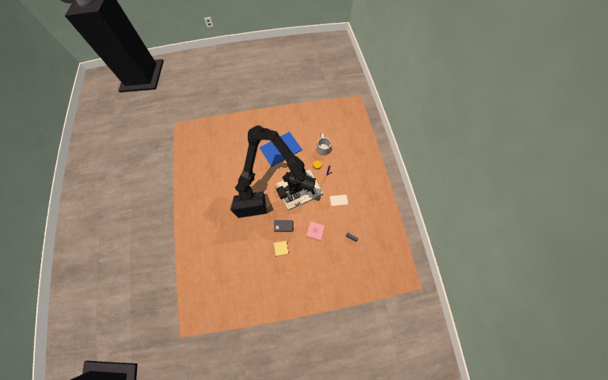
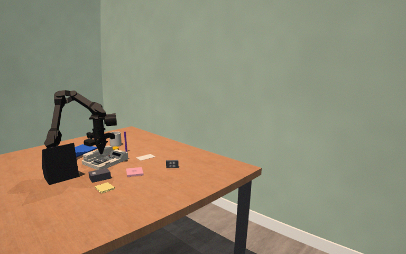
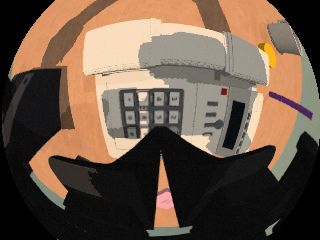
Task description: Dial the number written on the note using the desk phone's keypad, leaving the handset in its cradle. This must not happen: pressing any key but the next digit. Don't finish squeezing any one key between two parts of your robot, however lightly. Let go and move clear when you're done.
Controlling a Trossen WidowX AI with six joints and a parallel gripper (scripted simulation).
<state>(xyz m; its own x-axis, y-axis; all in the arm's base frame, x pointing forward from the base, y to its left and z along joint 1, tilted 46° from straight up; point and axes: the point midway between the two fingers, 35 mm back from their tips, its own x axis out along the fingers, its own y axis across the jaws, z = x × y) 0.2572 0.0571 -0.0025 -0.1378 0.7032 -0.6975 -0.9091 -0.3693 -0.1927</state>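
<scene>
My gripper is now 30 mm short of the cream desk phone, 30 mm to the right of it and 70 mm above it. Round my hand: purple pen 200 mm ahead, 130 mm to the left, 30 mm below; then cream card 260 mm ahead, 40 mm to the right, 90 mm below; then grey handset 80 mm to the left, 50 mm below.
</scene>
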